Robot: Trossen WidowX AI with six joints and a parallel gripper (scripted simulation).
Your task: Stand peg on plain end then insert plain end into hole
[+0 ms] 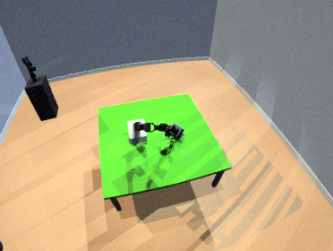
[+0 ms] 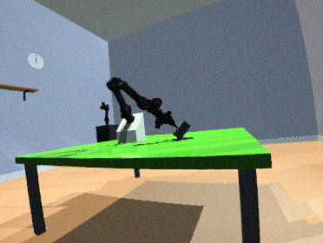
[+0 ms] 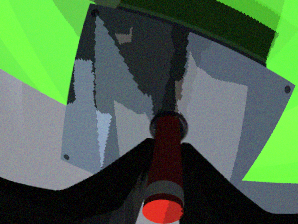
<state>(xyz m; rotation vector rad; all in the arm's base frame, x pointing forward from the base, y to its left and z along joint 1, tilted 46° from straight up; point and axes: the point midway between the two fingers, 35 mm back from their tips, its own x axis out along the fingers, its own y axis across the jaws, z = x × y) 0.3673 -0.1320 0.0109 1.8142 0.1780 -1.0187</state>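
My gripper tip is now 3 cm short of the sloped panel, 1 cm to the right of it and 3 cm above it. Also, from my gripper tip: red peg 1 cm behind, 1 cm above.
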